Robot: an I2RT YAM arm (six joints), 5 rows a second.
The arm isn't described. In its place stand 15 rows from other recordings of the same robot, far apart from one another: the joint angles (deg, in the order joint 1, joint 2, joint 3, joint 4, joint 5, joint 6), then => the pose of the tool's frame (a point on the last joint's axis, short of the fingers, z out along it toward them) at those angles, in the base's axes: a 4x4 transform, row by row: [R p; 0 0 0 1], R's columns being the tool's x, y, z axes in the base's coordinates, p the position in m.
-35.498 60.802 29.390 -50.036 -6.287 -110.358 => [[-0.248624 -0.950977 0.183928 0.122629], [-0.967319 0.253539 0.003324 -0.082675], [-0.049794 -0.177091 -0.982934 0.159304], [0 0 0 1]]
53.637 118.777 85.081 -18.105 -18.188 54.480 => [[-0.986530 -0.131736 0.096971 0.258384], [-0.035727 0.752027 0.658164 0.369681], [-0.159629 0.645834 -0.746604 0.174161], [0 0 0 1]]
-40.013 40.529 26.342 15.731 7.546 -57.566 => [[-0.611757 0.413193 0.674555 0.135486], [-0.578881 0.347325 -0.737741 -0.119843], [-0.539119 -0.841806 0.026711 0.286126], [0 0 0 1]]
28.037 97.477 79.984 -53.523 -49.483 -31.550 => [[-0.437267 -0.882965 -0.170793 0.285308], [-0.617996 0.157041 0.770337 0.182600], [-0.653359 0.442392 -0.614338 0.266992], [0 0 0 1]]
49.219 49.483 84.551 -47.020 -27.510 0.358 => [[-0.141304 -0.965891 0.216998 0.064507], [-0.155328 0.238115 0.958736 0.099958], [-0.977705 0.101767 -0.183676 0.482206], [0 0 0 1]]
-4.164 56.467 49.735 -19.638 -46.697 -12.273 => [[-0.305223 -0.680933 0.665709 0.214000], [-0.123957 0.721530 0.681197 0.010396], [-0.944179 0.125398 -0.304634 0.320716], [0 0 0 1]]
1.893 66.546 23.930 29.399 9.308 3.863 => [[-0.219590 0.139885 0.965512 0.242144], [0.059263 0.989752 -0.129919 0.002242], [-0.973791 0.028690 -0.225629 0.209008], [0 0 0 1]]
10.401 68.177 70.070 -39.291 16.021 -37.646 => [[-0.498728 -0.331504 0.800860 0.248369], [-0.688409 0.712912 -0.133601 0.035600], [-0.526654 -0.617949 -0.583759 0.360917], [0 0 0 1]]
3.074 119.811 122.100 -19.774 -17.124 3.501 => [[-0.319718 -0.312740 0.894413 0.495406], [0.041273 0.938466 0.342898 0.037102], [-0.946613 0.146546 -0.287137 0.379848], [0 0 0 1]]
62.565 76.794 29.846 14.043 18.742 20.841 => [[-0.488721 -0.580274 0.651486 0.130505], [-0.210195 0.803058 0.557598 0.226568], [-0.846741 0.135571 -0.514442 0.173936], [0 0 0 1]]
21.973 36.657 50.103 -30.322 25.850 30.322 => [[-0.207041 0.179249 0.961771 0.130088], [0.406394 0.910000 -0.082116 0.035750], [-0.889931 0.373857 -0.261253 0.355658], [0 0 0 1]]
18.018 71.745 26.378 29.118 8.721 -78.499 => [[0.110898 -0.294107 0.949317 0.246022], [-0.982470 0.111580 0.149339 0.074347], [-0.149846 -0.949237 -0.276577 0.201470], [0 0 0 1]]
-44.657 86.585 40.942 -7.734 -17.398 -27.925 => [[-0.759103 0.213143 0.615088 0.208695], [0.121819 0.974698 -0.187415 -0.191246], [-0.639471 -0.067338 -0.765861 0.157151], [0 0 0 1]]
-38.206 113.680 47.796 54.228 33.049 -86.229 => [[-0.946531 -0.096715 0.307774 0.288632], [-0.319383 0.146279 -0.936267 -0.251887], [0.045530 -0.984504 -0.169347 0.135193], [0 0 0 1]]
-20.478 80.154 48.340 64.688 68.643 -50.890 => [[-0.346674 0.937162 -0.039291 0.257934], [-0.172176 -0.104756 -0.979480 -0.131716], [-0.922048 -0.332795 0.197673 0.342647], [0 0 0 1]]
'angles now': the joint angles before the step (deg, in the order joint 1, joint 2, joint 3, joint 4, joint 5, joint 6). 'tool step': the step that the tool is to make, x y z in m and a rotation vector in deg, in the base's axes. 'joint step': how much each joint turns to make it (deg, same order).
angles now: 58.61, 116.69, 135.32, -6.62, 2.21, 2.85
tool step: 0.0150, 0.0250, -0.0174, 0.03, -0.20, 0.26
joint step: 0.00, 7.19, 6.94, 0.39, -0.28, -0.10
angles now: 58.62, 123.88, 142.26, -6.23, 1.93, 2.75
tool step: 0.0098, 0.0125, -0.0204, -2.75, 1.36, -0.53
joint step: -0.19, 2.71, 0.72, -1.06, 0.28, -0.33
